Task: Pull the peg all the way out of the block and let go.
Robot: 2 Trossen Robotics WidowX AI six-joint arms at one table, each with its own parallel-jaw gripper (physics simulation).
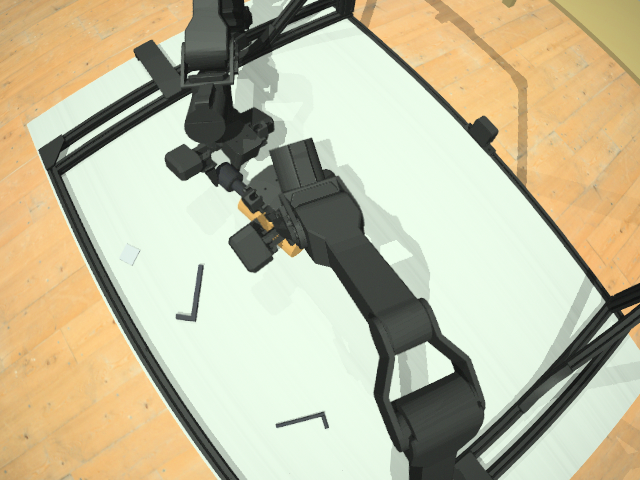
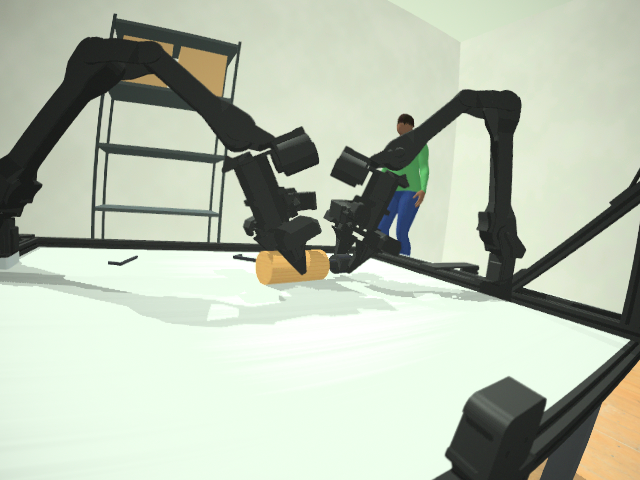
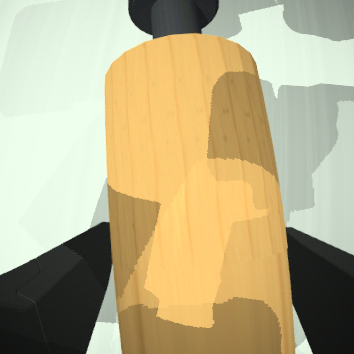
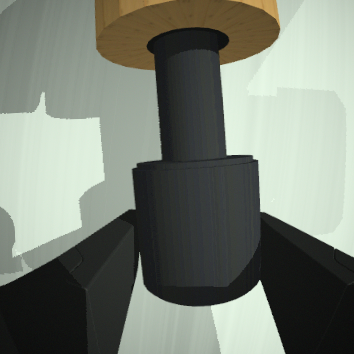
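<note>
The orange wooden cylindrical block lies on its side on the table. The dark peg has a thick round head and a thinner shaft, which enters the hole in the block's end. A length of shaft shows between head and block. My left gripper is shut on the block, with a finger against each side. My right gripper is shut on the peg's head. The shaft's inner end is hidden in the block.
Two dark L-shaped bars and a pale square tile lie on the table. Black frame rails edge the table. The two arms are close together above the block.
</note>
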